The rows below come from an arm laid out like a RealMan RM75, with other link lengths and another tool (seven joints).
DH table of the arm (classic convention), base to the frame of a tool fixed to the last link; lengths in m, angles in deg. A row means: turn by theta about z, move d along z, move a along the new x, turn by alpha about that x. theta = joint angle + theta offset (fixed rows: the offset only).
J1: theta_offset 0, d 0.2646, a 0, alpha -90
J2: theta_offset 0, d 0, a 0, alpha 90
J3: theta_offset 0, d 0.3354, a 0, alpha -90
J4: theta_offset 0, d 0, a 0, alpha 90
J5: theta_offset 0, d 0.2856, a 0, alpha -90
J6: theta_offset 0, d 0, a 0, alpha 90
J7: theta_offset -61.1, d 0.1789, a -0.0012, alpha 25
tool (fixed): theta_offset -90, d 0.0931, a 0, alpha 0
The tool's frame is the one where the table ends.
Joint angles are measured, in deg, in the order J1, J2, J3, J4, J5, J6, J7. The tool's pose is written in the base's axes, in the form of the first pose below.
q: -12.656 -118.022 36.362 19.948 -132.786 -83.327 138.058
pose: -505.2, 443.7, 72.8, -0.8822, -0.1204, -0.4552, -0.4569, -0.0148, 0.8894
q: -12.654 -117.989 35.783 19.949 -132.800 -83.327 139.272
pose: -507.5, 443.0, 76.8, -0.8896, -0.1211, -0.4405, -0.4400, -0.0316, 0.8974
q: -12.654 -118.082 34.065 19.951 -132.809 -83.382 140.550
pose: -512.5, 440.4, 85.2, -0.8935, -0.1225, -0.4319, -0.4267, -0.0675, 0.9019
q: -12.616 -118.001 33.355 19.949 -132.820 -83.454 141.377
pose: -515.2, 438.9, 90.1, -0.8980, -0.1234, -0.4224, -0.4146, -0.0845, 0.9061
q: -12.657 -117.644 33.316 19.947 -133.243 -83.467 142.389
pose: -516.7, 439.1, 96.5, -0.9056, -0.1220, -0.4061, -0.3962, -0.0981, 0.9129
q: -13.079 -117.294 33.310 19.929 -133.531 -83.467 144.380
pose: -515.4, 442.8, 102.6, -0.9198, -0.1173, -0.3745, -0.3625, -0.1118, 0.9253
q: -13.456 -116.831 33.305 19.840 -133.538 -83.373 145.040
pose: -514.6, 446.3, 107.3, -0.9263, -0.1143, -0.3590, -0.3467, -0.1148, 0.9309
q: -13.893 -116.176 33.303 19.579 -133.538 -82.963 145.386
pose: -515.7, 450.5, 112.5, -0.9303, -0.1167, -0.3477, -0.3349, -0.1163, 0.9351
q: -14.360 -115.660 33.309 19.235 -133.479 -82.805 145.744
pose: -515.1, 454.4, 115.8, -0.9340, -0.1155, -0.3381, -0.3255, -0.1153, 0.9385
